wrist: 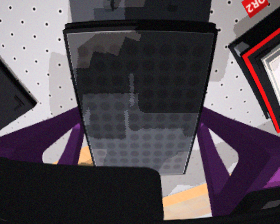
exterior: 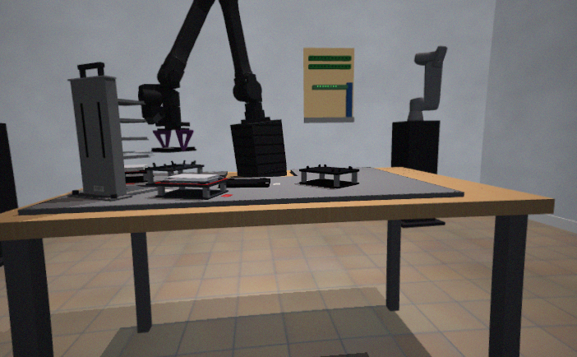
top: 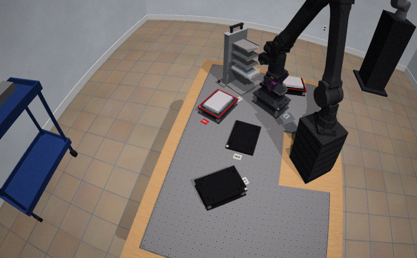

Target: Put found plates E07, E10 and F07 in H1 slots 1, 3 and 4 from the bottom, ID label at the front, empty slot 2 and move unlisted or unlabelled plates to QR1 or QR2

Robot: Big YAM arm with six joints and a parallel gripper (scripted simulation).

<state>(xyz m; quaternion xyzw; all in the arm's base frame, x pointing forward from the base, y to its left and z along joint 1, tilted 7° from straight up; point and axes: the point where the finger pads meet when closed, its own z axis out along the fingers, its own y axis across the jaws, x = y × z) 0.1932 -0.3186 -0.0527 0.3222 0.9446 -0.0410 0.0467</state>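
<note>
Right now my hand is 7 cm above the regrip nest. Round my hand: RG label 8 cm behind, 6 cm to the left, 12 cm below; then QR2 label 2 cm behind, 16 cm to the right, 12 cm below; then dark plate right at my hand.
</note>
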